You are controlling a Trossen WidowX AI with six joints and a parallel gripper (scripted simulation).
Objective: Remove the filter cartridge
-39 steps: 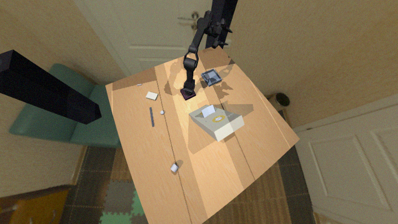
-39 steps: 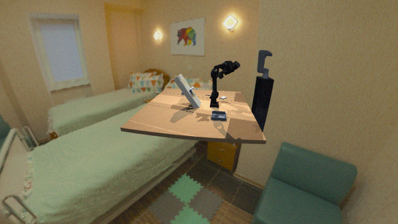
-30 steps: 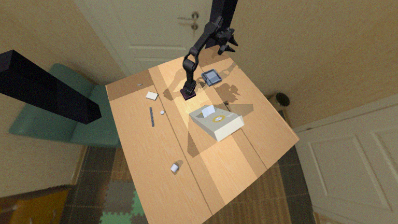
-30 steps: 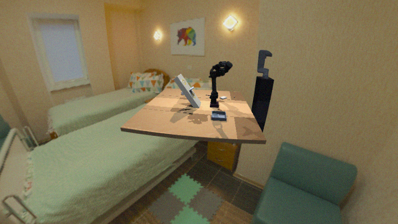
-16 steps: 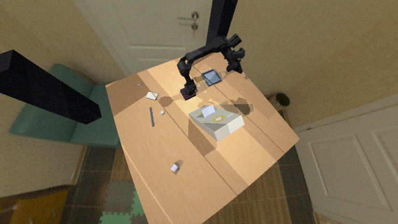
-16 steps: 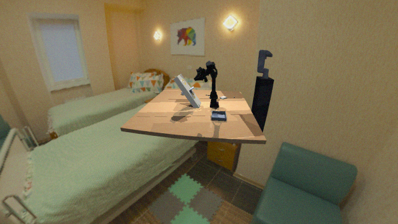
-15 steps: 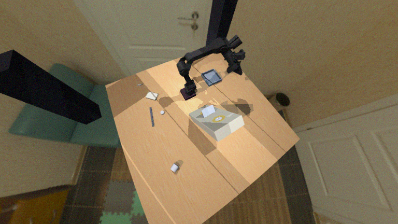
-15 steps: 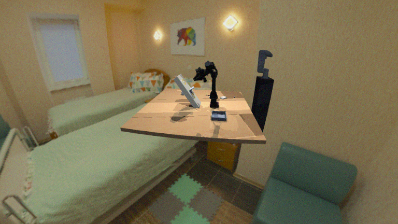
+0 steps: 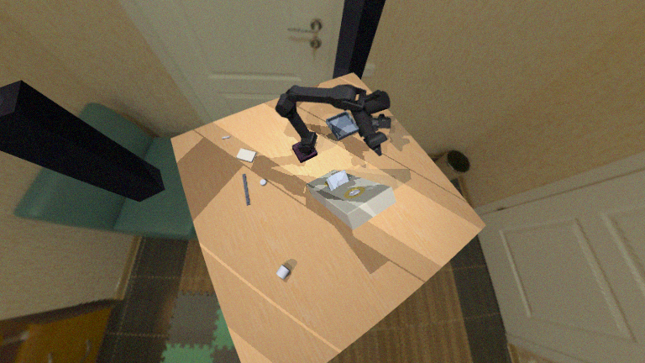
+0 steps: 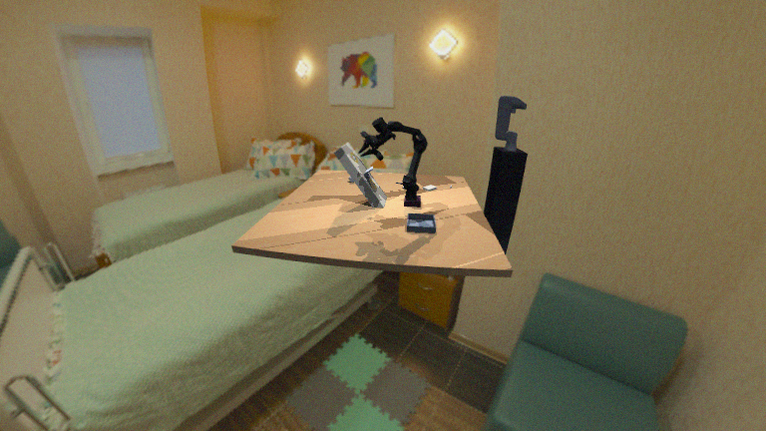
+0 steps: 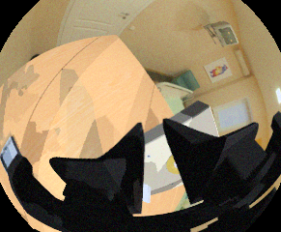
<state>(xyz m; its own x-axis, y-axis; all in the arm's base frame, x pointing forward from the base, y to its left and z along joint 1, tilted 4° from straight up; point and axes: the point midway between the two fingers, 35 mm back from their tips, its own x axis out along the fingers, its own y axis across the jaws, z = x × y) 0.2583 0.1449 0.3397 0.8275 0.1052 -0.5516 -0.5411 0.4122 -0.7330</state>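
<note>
Now: the round filter cartridge 150 mm to the right of my gripper tip, 70 mm ahead of it and 60 mm below it. The rest, counted from my gripper tip: white card 450 mm behind, 430 mm to the right, 340 mm below; then dark blue tray 360 mm behind, 330 mm below, 150 mm to the left.
</note>
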